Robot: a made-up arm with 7 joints.
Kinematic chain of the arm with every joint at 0, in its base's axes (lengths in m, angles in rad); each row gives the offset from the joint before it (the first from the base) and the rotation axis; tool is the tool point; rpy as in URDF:
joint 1: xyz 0 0 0.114 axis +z
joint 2: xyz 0 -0.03 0.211 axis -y
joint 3: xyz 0 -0.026 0.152 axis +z
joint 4: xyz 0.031 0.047 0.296 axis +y
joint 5: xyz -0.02 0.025 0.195 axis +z
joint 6: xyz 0 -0.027 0.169 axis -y
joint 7: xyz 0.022 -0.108 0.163 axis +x
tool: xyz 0 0 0 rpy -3.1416 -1.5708 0
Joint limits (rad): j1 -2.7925..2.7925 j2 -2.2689..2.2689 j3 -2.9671..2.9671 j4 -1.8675..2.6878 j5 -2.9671..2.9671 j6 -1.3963..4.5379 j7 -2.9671..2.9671
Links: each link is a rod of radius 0.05 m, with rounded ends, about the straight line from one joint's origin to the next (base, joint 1, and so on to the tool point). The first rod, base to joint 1, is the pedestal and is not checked.
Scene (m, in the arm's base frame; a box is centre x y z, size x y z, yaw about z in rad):
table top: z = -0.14
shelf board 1: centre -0 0.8 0.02 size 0.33 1.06 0.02 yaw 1.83
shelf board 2: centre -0 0.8 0.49 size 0.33 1.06 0.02 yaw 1.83
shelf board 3: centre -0 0.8 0.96 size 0.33 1.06 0.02 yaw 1.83
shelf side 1: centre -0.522 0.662 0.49 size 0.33 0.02 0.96 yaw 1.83
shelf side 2: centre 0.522 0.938 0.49 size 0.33 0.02 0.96 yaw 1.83
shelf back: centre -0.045 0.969 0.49 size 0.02 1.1 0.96 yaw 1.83
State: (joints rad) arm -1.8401 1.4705 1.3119 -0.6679 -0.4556 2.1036 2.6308
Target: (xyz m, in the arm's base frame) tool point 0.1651 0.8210 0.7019
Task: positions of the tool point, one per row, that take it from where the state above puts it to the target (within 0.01 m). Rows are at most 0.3 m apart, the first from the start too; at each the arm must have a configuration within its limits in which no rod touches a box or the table.
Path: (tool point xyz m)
1: -0.0104 0.6950 0.3074
2: 0.2002 0.6910 0.3324
3: 0.4051 0.6181 0.3535
4: 0.5802 0.4815 0.3691
5: 0.4339 0.5302 0.5703
6: 0.2436 0.5251 0.7019
7: 0.2260 0.6357 0.7100
8: 0.2002 0.7365 0.7116
9: 0.1651 0.8210 0.7019

